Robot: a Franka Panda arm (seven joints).
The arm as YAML. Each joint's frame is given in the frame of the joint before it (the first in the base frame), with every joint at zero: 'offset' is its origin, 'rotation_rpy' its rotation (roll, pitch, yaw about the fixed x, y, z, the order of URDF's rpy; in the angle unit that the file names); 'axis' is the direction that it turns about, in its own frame. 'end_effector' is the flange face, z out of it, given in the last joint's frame.
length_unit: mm
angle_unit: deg
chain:
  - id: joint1
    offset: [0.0, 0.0, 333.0]
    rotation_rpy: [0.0, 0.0, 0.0]
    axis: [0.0, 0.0, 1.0]
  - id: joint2
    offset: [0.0, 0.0, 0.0]
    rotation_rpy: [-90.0, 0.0, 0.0]
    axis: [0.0, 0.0, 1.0]
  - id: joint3
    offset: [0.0, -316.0, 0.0]
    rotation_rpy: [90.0, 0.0, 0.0]
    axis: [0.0, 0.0, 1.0]
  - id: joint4
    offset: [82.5, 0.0, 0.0]
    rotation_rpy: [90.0, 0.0, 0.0]
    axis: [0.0, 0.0, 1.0]
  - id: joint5
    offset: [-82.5, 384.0, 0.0]
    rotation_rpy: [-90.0, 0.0, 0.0]
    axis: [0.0, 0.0, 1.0]
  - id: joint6
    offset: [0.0, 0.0, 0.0]
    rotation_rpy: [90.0, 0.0, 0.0]
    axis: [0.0, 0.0, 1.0]
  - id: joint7
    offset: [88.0, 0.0, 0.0]
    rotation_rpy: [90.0, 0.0, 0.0]
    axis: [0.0, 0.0, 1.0]
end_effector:
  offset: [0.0, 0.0, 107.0]
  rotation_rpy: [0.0, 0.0, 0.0]
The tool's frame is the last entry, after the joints.
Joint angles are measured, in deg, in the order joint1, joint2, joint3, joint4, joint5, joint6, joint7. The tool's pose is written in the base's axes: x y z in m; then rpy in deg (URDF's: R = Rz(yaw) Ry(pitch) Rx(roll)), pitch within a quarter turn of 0, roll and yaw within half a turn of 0. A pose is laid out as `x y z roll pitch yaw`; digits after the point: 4 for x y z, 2 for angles.
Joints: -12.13 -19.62 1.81 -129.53 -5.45 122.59 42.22
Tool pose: 0.4620 -0.0871 0.5202 -175.79 -13.15 -50.64
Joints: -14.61 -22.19 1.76 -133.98 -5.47 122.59 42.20
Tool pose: 0.4388 -0.1033 0.5023 -177.09 -11.76 -52.90
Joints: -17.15 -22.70 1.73 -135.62 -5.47 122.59 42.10
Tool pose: 0.4279 -0.1214 0.4922 -177.85 -10.90 -55.24
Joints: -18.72 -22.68 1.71 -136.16 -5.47 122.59 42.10
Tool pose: 0.4229 -0.1329 0.4875 -178.21 -10.46 -56.77
